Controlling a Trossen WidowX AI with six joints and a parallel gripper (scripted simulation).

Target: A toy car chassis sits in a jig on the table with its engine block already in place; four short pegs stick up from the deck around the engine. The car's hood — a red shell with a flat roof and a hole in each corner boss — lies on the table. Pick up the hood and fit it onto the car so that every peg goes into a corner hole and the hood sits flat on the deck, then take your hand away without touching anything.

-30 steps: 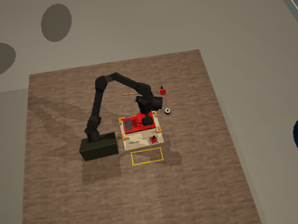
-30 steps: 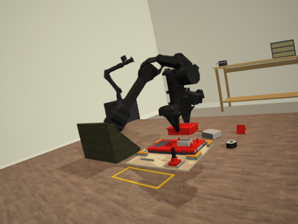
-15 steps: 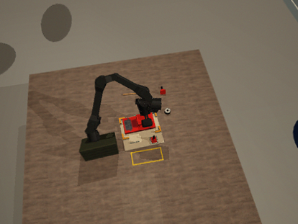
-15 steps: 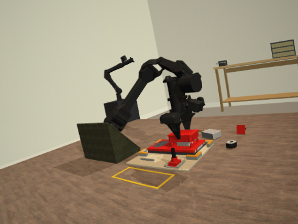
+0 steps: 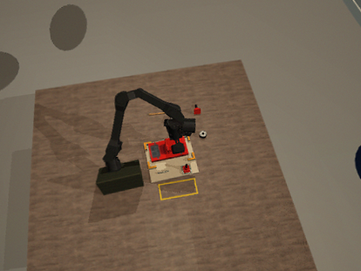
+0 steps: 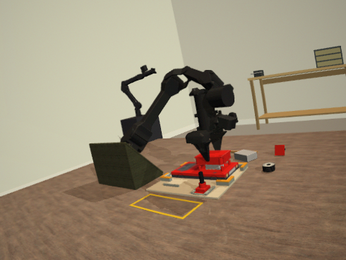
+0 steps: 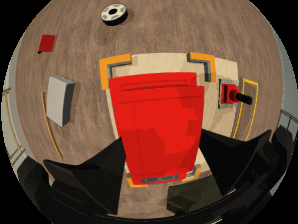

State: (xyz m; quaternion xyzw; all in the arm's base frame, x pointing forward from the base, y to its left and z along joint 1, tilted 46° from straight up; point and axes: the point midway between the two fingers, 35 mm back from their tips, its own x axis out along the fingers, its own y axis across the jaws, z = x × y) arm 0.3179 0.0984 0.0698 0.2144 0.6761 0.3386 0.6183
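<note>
Right now the grey engine block is 10 mm to the left of my gripper tip and 30 mm below it. From my gripper tip the other things lie so: red hood right at my gripper tip; thin stick 40 mm behind, 240 mm to the left, 60 mm below; black-and-white wheel 160 mm ahead, 70 mm to the left, 50 mm below.
</note>
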